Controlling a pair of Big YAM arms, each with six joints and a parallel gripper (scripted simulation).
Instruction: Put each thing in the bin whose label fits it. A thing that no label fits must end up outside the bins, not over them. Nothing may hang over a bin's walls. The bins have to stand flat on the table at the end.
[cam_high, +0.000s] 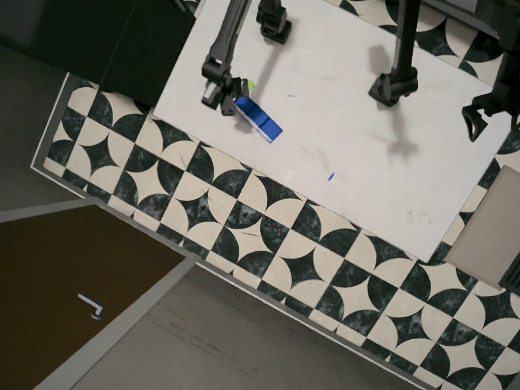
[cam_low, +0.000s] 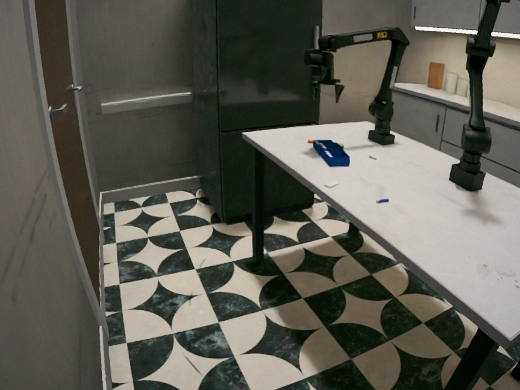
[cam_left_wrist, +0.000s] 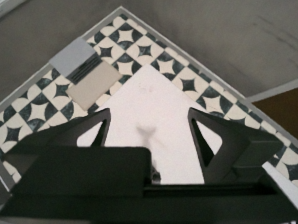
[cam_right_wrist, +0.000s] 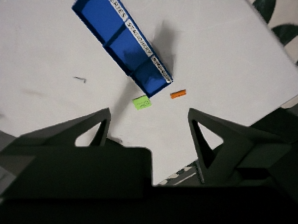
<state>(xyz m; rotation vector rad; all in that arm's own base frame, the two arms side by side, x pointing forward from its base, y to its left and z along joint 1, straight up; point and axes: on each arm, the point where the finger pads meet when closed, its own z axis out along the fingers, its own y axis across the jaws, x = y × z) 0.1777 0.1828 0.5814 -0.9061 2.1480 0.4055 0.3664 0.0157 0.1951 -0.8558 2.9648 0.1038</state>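
Right now my right hand is 15 cm past the tiny grey piece, 16 cm to the right of it and 22 cm above it. The rest, counted from my right hand: orange cylinder (10 cm to the right, 22 cm below); then white piece (16 cm ahead, 34 cm to the left, 22 cm below); then green piece (9 cm behind, 3 cm to the right, 22 cm below).
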